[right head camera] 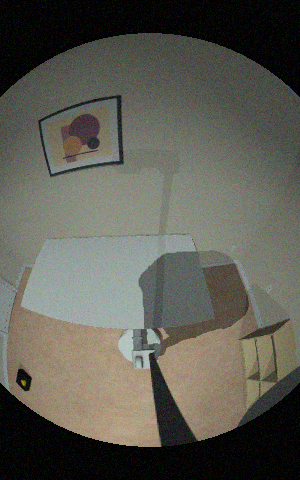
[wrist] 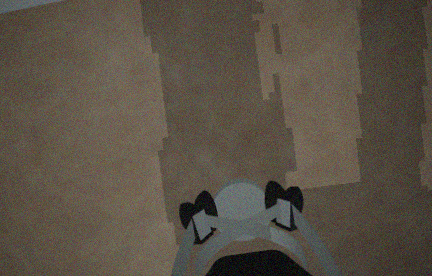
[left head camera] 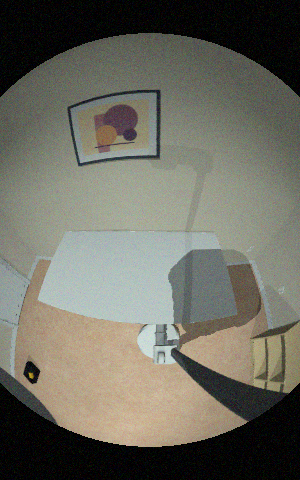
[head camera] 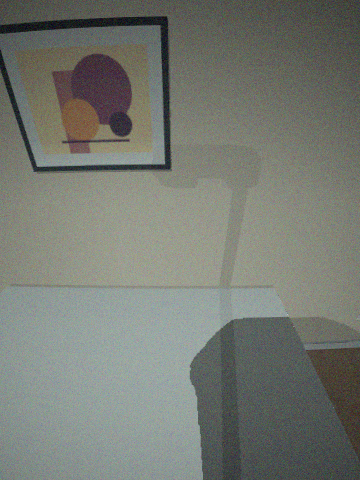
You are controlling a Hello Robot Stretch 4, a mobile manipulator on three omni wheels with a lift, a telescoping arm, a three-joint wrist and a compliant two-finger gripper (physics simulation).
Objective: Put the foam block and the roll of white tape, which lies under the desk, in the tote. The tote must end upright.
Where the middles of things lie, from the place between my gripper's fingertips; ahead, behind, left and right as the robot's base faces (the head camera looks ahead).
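Labels:
Roll of white tape (wrist: pixel 240 198): 10 mm above my hand.

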